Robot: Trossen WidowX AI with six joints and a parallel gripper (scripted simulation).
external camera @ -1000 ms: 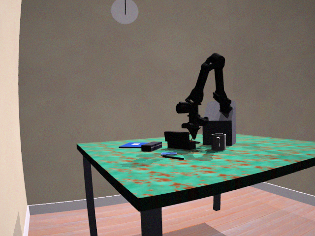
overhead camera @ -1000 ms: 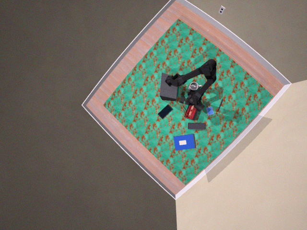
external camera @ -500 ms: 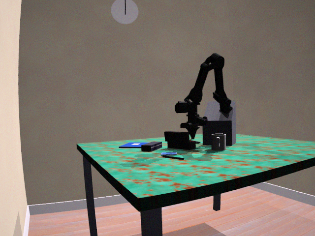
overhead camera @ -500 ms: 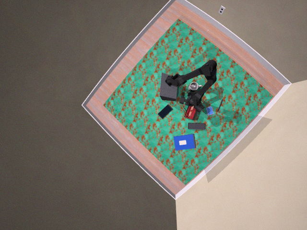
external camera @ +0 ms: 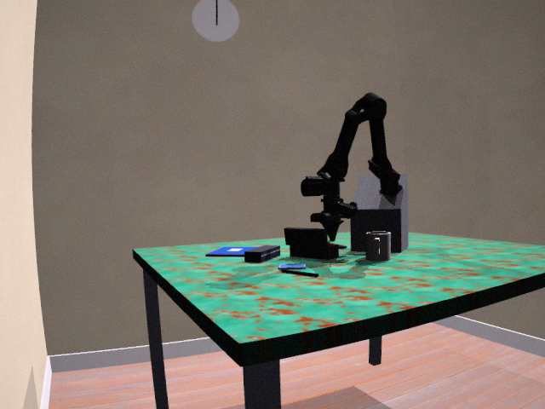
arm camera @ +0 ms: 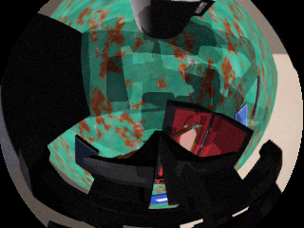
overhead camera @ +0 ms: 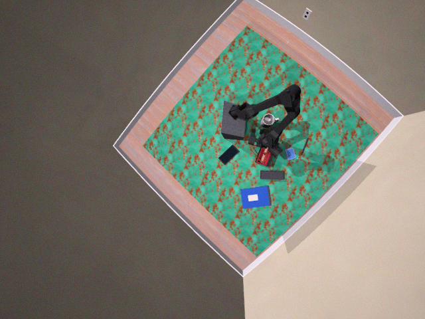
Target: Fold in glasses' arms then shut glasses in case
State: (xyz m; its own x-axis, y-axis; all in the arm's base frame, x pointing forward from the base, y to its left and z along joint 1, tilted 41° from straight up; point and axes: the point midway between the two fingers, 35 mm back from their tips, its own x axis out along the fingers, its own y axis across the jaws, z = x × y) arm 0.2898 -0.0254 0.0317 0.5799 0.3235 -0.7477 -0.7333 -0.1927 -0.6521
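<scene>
Right now the glasses is 30 mm ahead of my hand, 50 mm to the right of it and 40 mm below it. The rest, counted from my hand: black glasses case (80 mm ahead, 20 mm to the right, 40 mm below); glasses case lid (100 mm ahead, 20 mm to the right, 10 mm below); grey mug (70 mm behind, 160 mm to the left, 50 mm below).
</scene>
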